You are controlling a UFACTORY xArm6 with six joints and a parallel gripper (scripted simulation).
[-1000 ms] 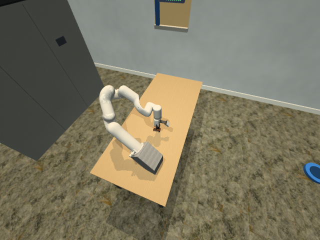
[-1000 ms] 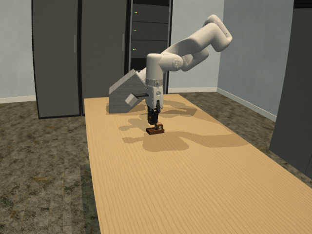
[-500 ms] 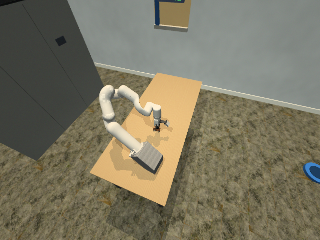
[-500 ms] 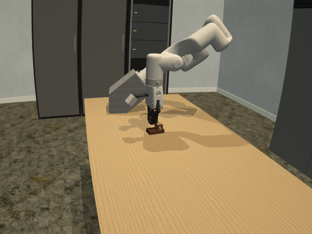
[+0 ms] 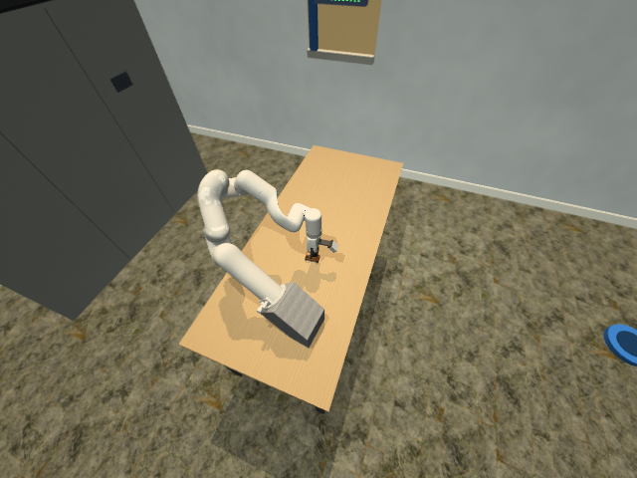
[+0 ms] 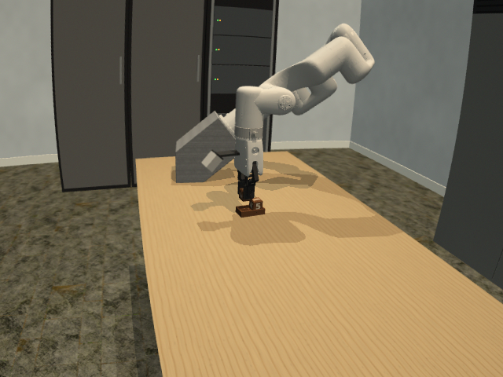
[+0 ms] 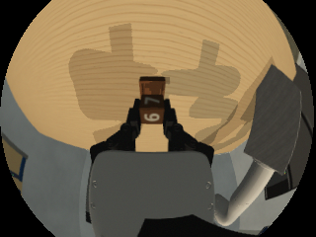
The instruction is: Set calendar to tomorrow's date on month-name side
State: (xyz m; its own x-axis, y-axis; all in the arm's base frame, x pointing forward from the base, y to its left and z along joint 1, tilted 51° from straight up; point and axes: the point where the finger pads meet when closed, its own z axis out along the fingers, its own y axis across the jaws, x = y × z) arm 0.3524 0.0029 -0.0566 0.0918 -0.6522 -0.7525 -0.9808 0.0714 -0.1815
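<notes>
My gripper is now 60 mm above the brown calendar tray and 20 mm to the right of it.
</notes>
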